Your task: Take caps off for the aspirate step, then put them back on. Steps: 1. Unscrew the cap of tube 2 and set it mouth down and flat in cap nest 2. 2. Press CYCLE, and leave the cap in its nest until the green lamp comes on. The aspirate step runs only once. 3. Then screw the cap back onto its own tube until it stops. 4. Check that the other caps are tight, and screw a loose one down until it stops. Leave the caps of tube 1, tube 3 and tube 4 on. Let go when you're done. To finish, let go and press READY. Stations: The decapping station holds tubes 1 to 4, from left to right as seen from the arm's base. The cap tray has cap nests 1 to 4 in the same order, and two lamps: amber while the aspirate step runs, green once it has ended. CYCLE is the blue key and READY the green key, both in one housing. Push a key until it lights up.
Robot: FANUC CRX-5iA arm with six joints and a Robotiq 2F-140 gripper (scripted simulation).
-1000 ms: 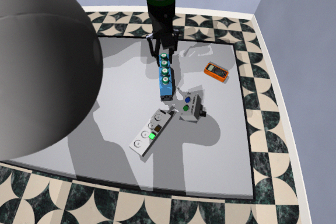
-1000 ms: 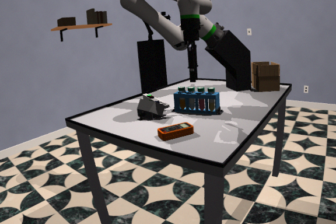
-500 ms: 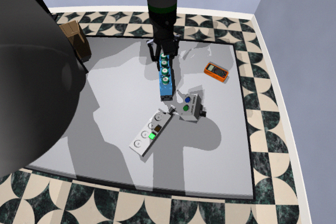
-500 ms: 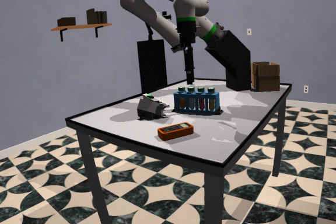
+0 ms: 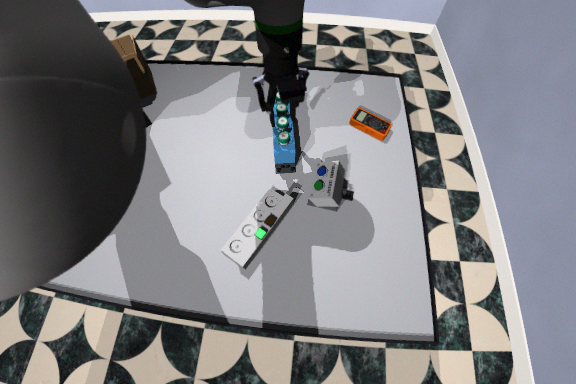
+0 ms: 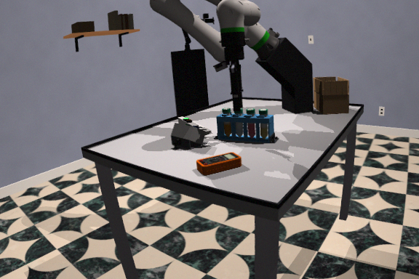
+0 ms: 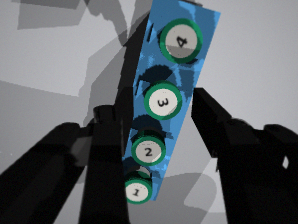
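Right now the cap is 5 cm to the left of my hand and 4 cm below it. Also, from my hand: green ready key: 18 cm to the right, 9 cm ahead, 8 cm below; then blue cycle key: 14 cm to the right, 10 cm ahead, 8 cm below; then key housing: 16 cm to the right, 11 cm ahead, 10 cm below.
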